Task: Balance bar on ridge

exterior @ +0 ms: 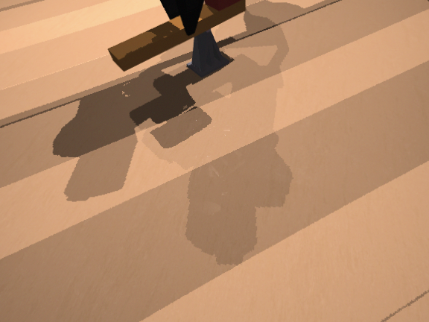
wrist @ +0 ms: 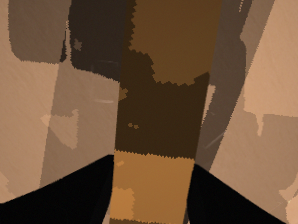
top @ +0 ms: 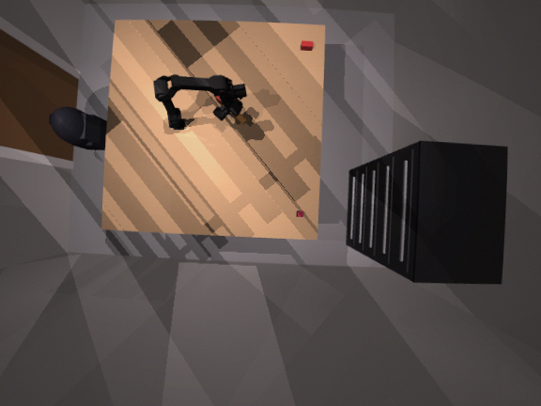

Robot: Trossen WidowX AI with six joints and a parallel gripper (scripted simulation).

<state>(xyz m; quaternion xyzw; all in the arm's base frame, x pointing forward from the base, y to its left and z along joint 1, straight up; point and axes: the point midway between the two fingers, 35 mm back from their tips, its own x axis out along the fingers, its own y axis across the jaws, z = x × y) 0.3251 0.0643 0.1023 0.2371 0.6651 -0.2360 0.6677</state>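
My gripper tip is 40 mm above the dark blue-grey ridge, 20 mm to the right of it and 20 mm past it.
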